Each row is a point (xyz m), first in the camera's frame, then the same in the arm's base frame.
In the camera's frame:
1: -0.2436 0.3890 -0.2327
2: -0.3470 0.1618 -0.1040
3: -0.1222 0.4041 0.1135
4: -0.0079 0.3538 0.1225
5: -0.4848 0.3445 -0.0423
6: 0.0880 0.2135 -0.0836
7: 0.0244 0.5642 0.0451
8: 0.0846 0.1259 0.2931
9: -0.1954 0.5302 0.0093
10: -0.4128 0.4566 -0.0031
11: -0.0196 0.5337 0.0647
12: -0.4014 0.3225 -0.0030
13: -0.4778 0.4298 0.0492
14: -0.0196 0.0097 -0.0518
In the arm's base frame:
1: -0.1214 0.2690 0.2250
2: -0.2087 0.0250 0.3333
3: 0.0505 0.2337 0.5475
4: 0.1639 0.1830 0.5318
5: -0.3323 0.1962 0.4409
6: 0.2254 0.0748 0.2955
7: 0.1882 0.4026 0.4818
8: 0.2766 -0.0671 0.6516
9: -0.0351 0.3734 0.4749
10: -0.2532 0.3016 0.4847
11: 0.1470 0.3694 0.5032
12: -0.2444 0.1690 0.4636
13: -0.3102 0.2672 0.5417
14: 0.1200 -0.1319 0.3131

